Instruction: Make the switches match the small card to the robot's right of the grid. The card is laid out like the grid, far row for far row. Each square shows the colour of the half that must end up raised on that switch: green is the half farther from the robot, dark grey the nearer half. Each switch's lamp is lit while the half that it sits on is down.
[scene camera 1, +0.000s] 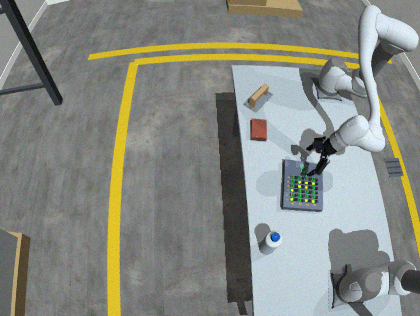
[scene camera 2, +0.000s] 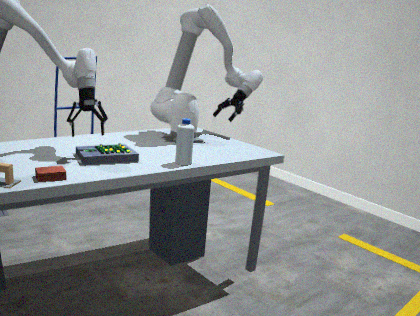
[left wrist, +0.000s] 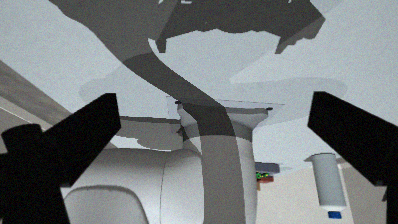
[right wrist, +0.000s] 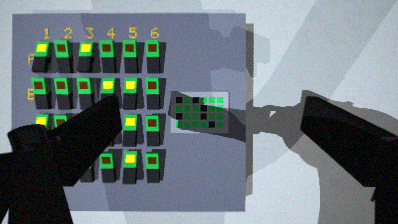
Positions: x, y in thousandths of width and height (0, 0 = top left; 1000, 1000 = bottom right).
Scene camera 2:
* white bottle: 442, 419
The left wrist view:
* my left gripper: 539, 493
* white bottle: 825, 819
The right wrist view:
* my right gripper: 531, 507
